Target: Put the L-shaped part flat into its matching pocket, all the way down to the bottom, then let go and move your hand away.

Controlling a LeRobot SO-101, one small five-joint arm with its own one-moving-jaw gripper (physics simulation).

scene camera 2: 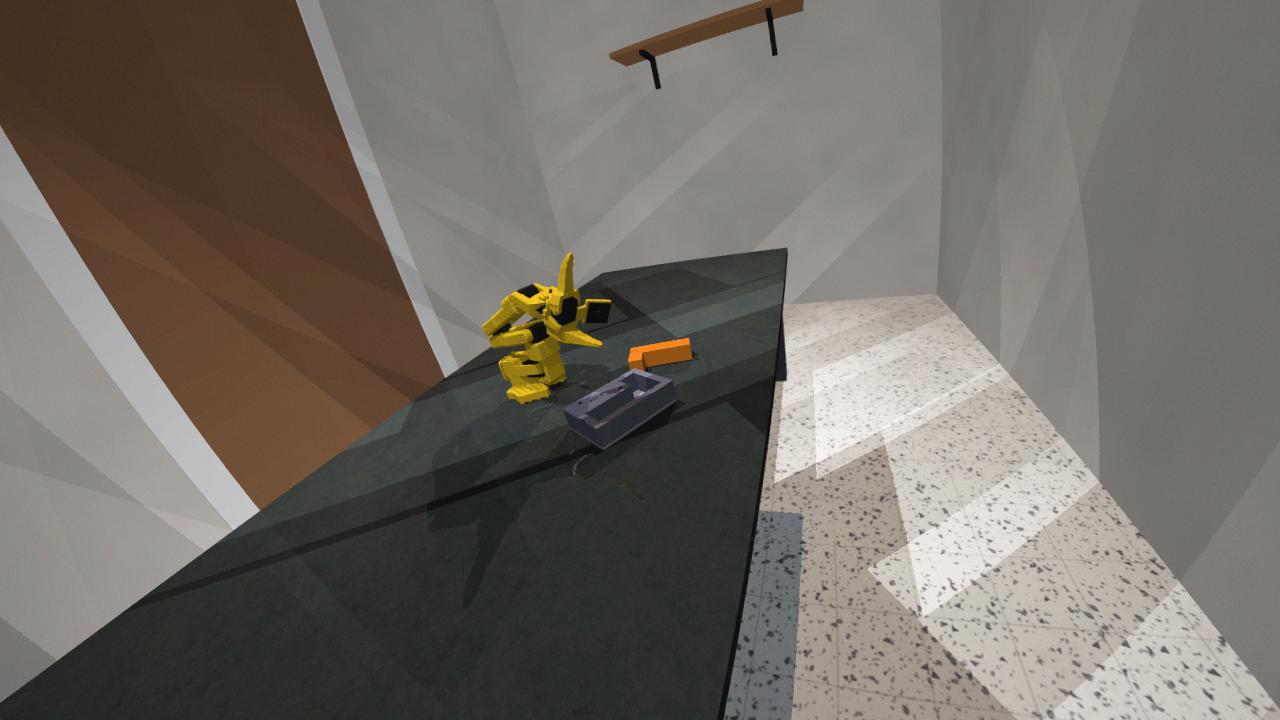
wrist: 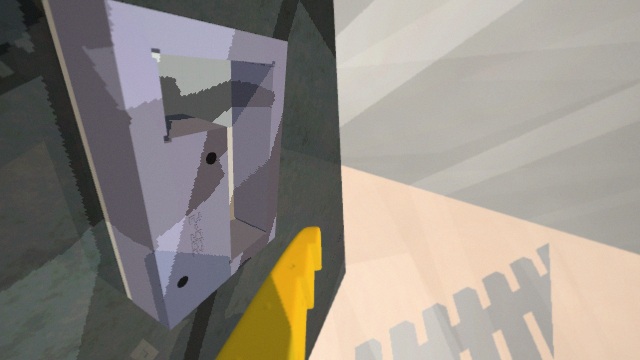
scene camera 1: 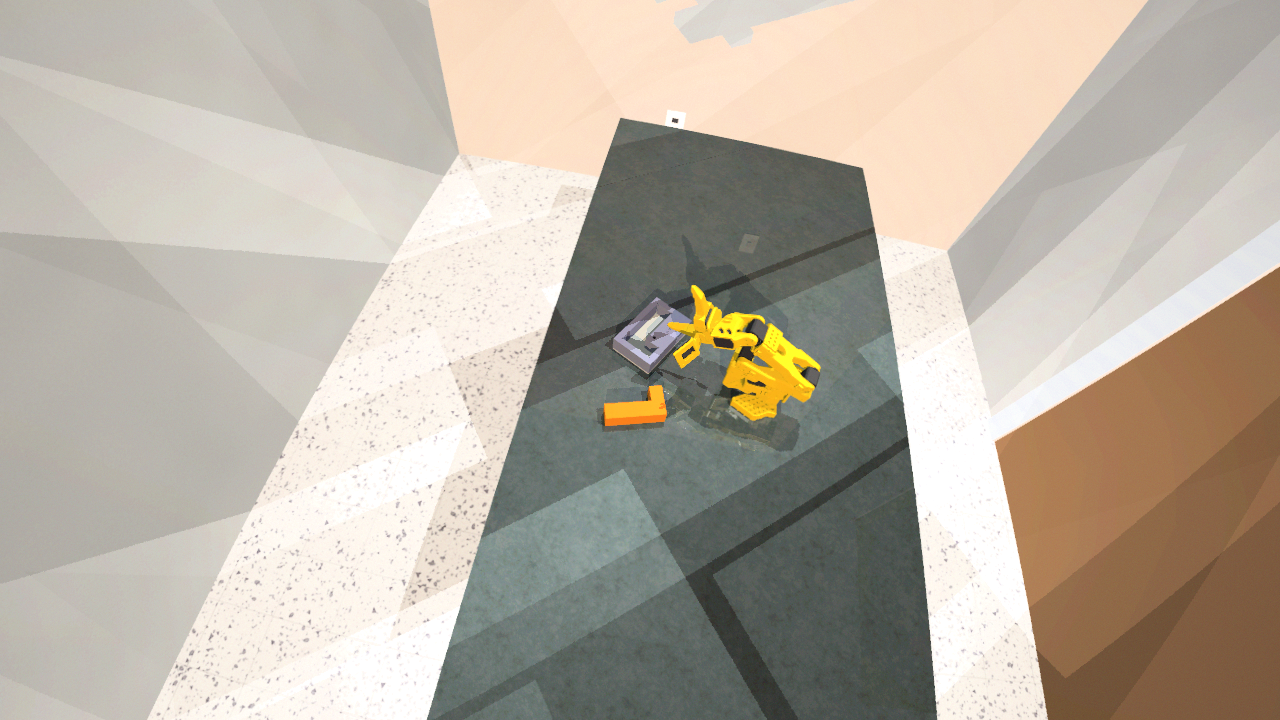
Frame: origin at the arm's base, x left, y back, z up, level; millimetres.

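Where they show: hand, tool point: (scene camera 2: pixel 599 343) (wrist: pixel 320 242) (scene camera 1: pixel 669 324); arm's base, link origin: (scene camera 2: pixel 546 387) (scene camera 1: pixel 743 392).
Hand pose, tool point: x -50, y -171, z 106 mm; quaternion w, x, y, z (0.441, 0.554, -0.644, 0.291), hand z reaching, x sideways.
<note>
Each offset is from my tool point to the top centre of the thing. Level surfaces: height alone.
The orange L-shaped part {dz -76, dx +130, dy -36 mm} (scene camera 1: pixel 633 413) (scene camera 2: pixel 664 353) lies flat on the dark table, outside the pocket and apart from the block. It does not show in the wrist view. The purple-grey block {dz -69, dx -33, dy -26 mm} (scene camera 1: pixel 633 358) (scene camera 2: pixel 637 420) (wrist: pixel 175 180) stands on the table beside the part, with its L-shaped pocket facing up and empty. My gripper (scene camera 1: pixel 683 307) (scene camera 2: pixel 583 299) is fully open and holds nothing. It hangs above the table by the block's arm-side edge, and one jaw points up. In the wrist view one notched yellow jaw shows, below and right of the block.
The dark table {dz -106 mm} (scene camera 1: pixel 760 201) (scene camera 2: pixel 358 573) has its long edge a short way beyond the block and the part, with speckled floor past it. The yellow arm's base (scene camera 1: pixel 754 401) (scene camera 2: pixel 529 392) stands near both. A small pale square (scene camera 1: pixel 749 242) (wrist: pixel 144 350) lies on the table.
</note>
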